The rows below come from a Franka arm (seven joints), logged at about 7 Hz.
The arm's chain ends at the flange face. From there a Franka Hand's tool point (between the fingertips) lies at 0.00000 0.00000 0.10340 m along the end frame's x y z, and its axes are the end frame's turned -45 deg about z.
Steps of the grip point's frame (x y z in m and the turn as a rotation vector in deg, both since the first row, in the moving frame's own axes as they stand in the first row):
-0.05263 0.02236 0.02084 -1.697 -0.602 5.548
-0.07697 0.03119 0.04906 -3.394 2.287 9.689
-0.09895 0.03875 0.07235 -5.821 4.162 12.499
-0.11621 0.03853 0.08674 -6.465 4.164 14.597
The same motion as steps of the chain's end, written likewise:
-0.02266 0.05003 0.02089 -1.626 0.774 5.548
-0.03946 0.07446 0.04932 -0.783 4.017 9.689
-0.05494 0.09389 0.07315 -1.173 7.059 12.499
-0.06793 0.10481 0.08766 -1.627 7.516 14.597

